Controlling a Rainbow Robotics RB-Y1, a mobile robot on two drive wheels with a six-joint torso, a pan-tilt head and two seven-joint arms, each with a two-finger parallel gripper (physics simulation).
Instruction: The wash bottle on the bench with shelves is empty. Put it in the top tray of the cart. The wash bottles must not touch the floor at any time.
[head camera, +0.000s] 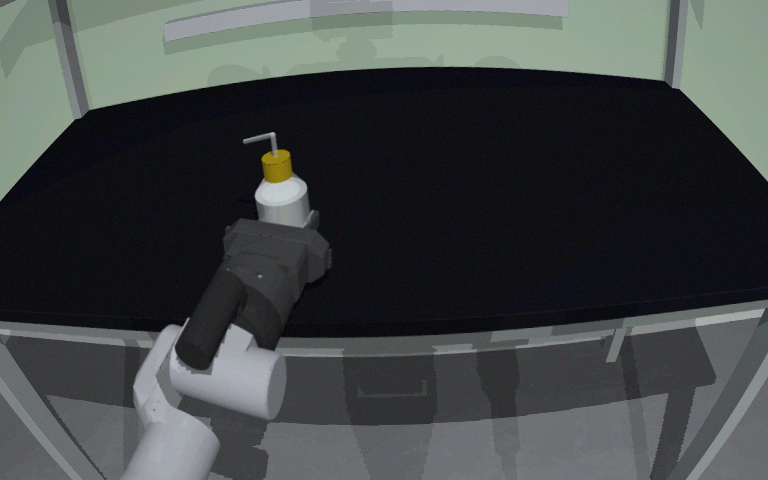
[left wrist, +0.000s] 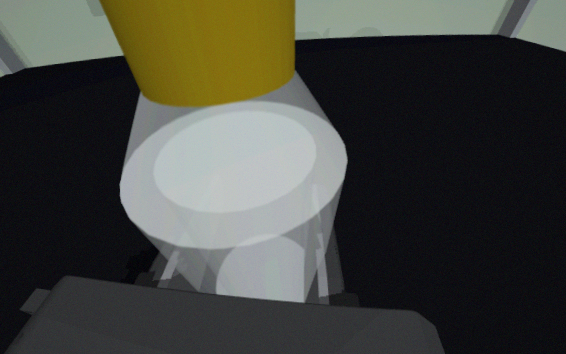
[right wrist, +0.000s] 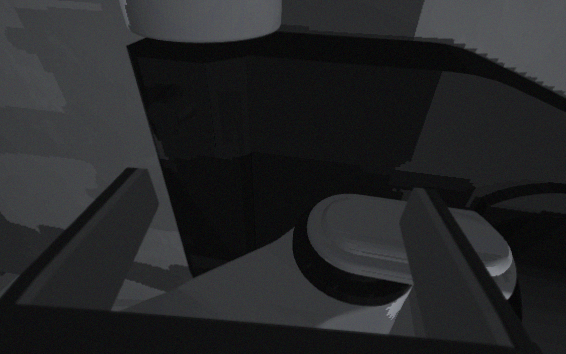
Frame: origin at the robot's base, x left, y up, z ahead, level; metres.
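Seen in the pictures: left gripper, fingertip midpoint: (head camera: 294, 213) (left wrist: 265, 191); right gripper, fingertip midpoint: (right wrist: 278, 195).
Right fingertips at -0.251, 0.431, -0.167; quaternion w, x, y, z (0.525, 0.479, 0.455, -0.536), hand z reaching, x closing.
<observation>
Pixels of each thing's middle, then the offset from my right fingertips to it, as dx, dy, dz. "pt": a spot on its surface instead. Level surfaces: height alone.
- wash bottle at the middle of its body: (left wrist: 219, 172) (head camera: 275, 198) +0.400, +0.570, +0.605
- black bench top at its surface level: dy +0.483
- pale rounded part at a spot on its surface: (right wrist: 360, 225) pt +0.152, -0.142, -0.061
The wash bottle (head camera: 281, 198) (left wrist: 235, 160), whitish and see-through with a yellow cap and a bent spout, stands upright on the black bench top (head camera: 481, 198) (left wrist: 450, 200). My left gripper (head camera: 286, 218) (left wrist: 247, 220) is shut on the bottle's body, one finger on each side; the fingers partly show through it in the left wrist view. The hand hides the bottle's lower part in the head view. My right gripper (right wrist: 278, 195) is open, with no object between its fingers, away from the bench. The cart and its top tray do not show.
A pale ledge (head camera: 453, 6) runs along the green back wall. Grey upright posts (head camera: 70, 67) (head camera: 673, 45) stand at the bench's back corners. The bench's front rail (head camera: 396, 346) crosses below my left arm. A dark body (right wrist: 300, 110) and a pale rounded part (right wrist: 360, 225) lie beyond my right fingers.
</observation>
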